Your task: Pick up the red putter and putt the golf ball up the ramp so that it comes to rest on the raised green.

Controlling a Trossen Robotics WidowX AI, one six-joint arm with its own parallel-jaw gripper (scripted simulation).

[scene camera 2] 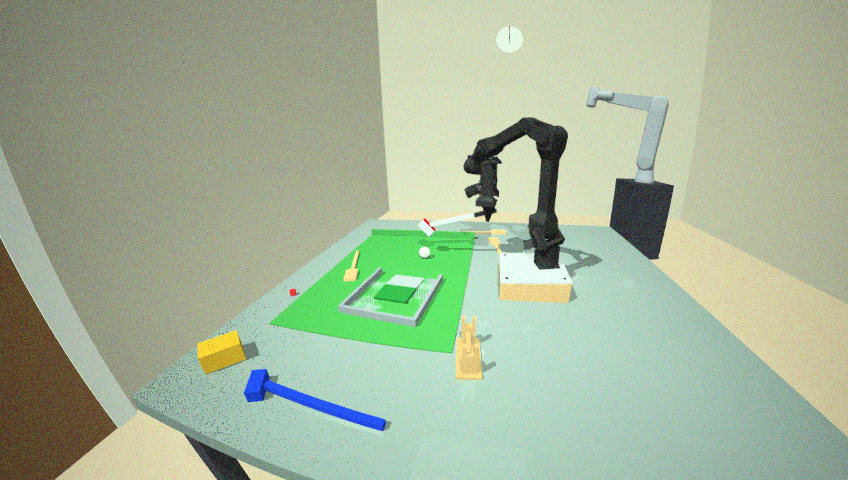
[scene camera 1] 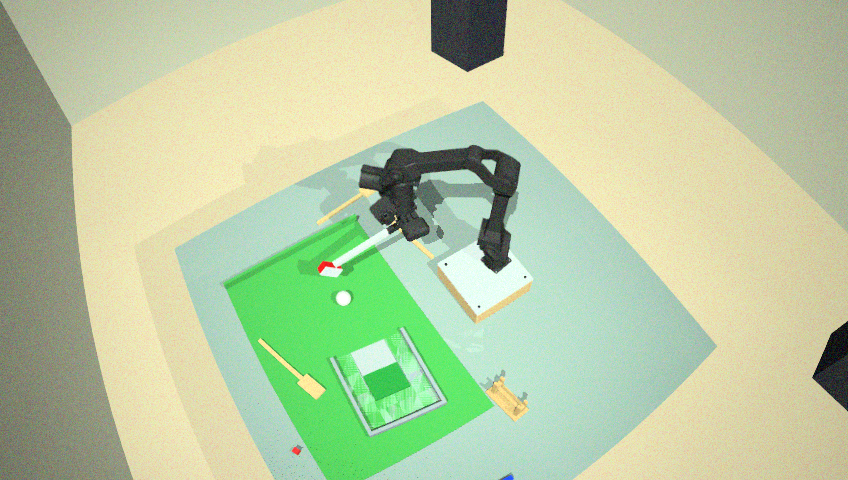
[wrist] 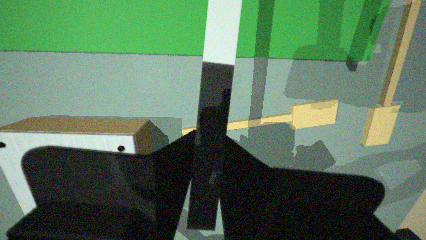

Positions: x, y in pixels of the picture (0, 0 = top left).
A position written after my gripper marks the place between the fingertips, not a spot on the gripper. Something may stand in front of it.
My gripper [scene camera 1: 404, 228] carries a red putter.
